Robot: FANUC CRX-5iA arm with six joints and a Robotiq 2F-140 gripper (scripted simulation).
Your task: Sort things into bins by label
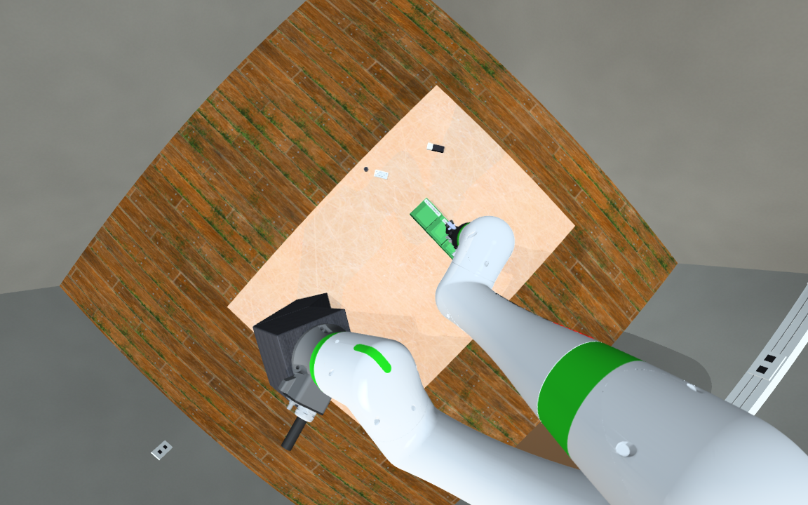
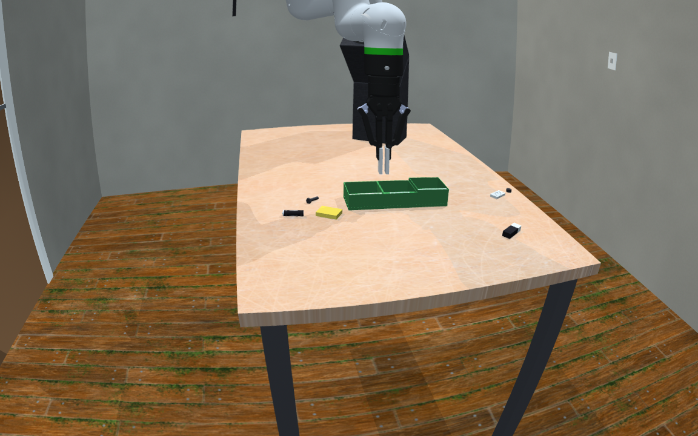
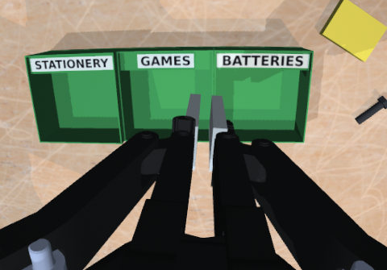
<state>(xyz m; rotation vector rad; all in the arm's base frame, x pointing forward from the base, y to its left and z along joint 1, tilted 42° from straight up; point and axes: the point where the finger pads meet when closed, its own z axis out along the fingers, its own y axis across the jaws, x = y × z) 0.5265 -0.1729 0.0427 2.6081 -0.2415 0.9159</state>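
My hand is 1 cm short of the green three-part bin, 3 cm to the right of it and 9 cm above it. Round my hand: black bolt (6 cm behind, 16 cm to the right, 10 cm below); then yellow pad (2 cm ahead, 15 cm to the right, 10 cm below); then black battery (23 cm to the right, 10 cm below).
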